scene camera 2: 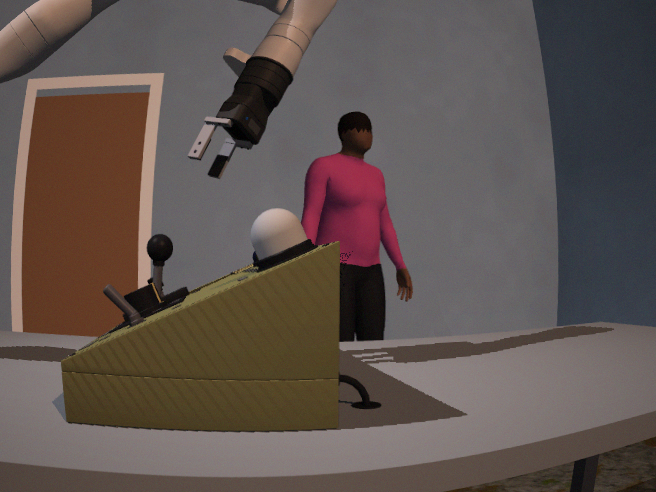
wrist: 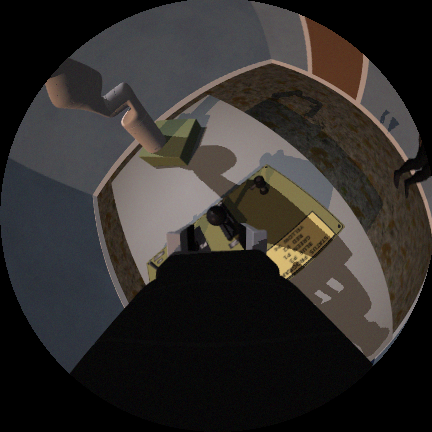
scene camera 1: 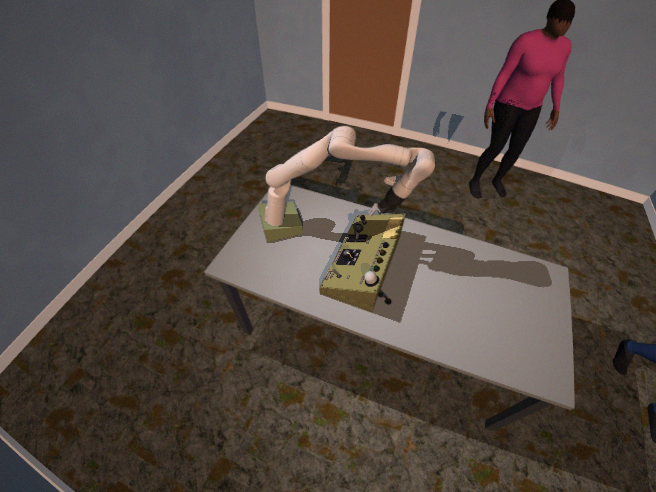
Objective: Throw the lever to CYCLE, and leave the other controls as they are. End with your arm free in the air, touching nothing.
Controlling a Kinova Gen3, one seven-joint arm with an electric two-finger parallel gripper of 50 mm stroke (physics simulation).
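Frame: origin at the arm's base, x ahead, y left, z up, level; centimetres.
Seen in the pictures: gripper, between the fingertips: [scene camera 2: 204, 167] [wrist: 216, 232] [scene camera 1: 374, 213]; arm's base, origin of its link: [wrist: 155, 143] [scene camera 1: 274, 220].
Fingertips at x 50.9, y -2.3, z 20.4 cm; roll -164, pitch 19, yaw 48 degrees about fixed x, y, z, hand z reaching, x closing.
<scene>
Offsets run from my fingertips to a thing's top centre. "*": to the spot under its first point.
The lever, a grey stem with a black ball knob {* dz -10.2, dx -6.4, dy -0.8 cm} [scene camera 1: 358, 227] [scene camera 2: 160, 247] [wrist: 216, 215], rises from a dark slotted base on the olive sloped control panel {dz -8.7, dx -1.3, dy -6.3 cm} [scene camera 1: 344, 297] [scene camera 2: 211, 360] [wrist: 300, 195]. In scene camera 2 its stem looks nearly upright. The CYCLE label cannot be read in any view. My gripper [scene camera 1: 372, 210] [scene camera 2: 205, 165] [wrist: 216, 232] is open and empty. It hangs in the air above the panel, well clear of the knob in scene camera 2. In the wrist view the knob appears just beyond the fingertips.
The panel also bears a small black-knobbed control {dz -15.6, dx -5.5, dy +12.4 cm} [scene camera 1: 362, 218] [wrist: 259, 182], a dial {dz -16.3, dx -8.8, dy -11.4 cm} [scene camera 1: 348, 255], a grey toggle {dz -16.3, dx -11.4, dy -23.2 cm} [scene camera 1: 335, 273] [scene camera 2: 121, 304], a row of dark buttons and a white dome {* dz -9.3, dx +4.3, dy -27.8 cm} [scene camera 1: 370, 277] [scene camera 2: 278, 233]. A black cable {* dz -27.5, dx +13.9, dy -25.4 cm} [scene camera 2: 365, 391] leaves its back. A person [scene camera 1: 535, 68] [scene camera 2: 347, 206] stands beyond the table.
</scene>
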